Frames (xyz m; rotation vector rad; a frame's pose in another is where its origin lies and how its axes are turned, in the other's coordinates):
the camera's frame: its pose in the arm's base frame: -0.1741 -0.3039 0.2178 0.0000 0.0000 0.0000
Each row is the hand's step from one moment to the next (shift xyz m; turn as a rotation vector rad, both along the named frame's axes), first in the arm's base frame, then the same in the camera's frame.
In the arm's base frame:
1: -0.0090 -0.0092 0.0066 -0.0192 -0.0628 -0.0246
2: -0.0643 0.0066 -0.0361 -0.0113 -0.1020 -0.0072
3: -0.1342 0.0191 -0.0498 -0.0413 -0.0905 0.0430
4: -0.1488 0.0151 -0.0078 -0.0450 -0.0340 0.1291
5: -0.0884 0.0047 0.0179 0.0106 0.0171 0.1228
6: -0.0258 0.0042 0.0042 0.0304 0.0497 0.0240
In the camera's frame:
1: -0.0090 -0.0092 0.0066 -0.0192 -0.0628 -0.0246
2: -0.0643 0.0066 -0.0361 -0.0113 -0.1020 -0.0072
3: -0.1342 0.0191 -0.0498 -0.0413 -0.0905 0.0430
4: -0.1488 0.0151 -0.0078 -0.0450 -0.0340 0.1291
5: -0.0884 0.0047 0.0179 0.0106 0.0171 0.1228
6: -0.0258 0.0042 0.0042 0.0304 0.0497 0.0240

